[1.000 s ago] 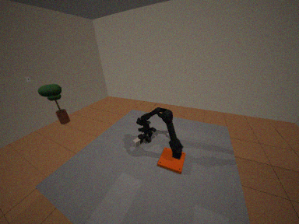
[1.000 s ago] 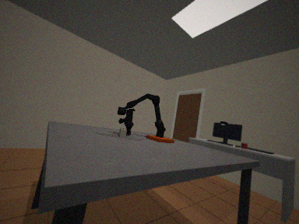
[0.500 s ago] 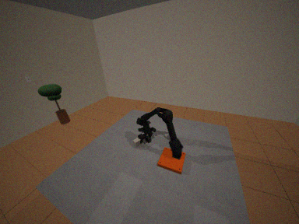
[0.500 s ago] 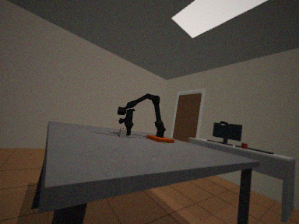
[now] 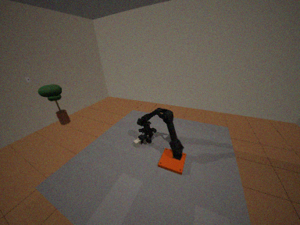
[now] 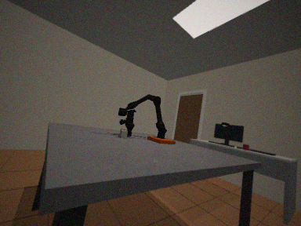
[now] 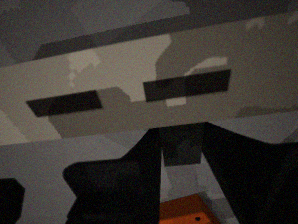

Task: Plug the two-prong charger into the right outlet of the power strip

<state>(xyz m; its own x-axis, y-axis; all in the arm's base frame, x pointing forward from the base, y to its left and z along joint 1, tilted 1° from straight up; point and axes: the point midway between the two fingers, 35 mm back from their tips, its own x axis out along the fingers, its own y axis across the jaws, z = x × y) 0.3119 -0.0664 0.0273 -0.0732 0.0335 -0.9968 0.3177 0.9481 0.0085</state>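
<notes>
Right now my gripper tip is 20 mm short of the two-prong charger, 10 mm to the left of it and 10 mm below it.
</notes>
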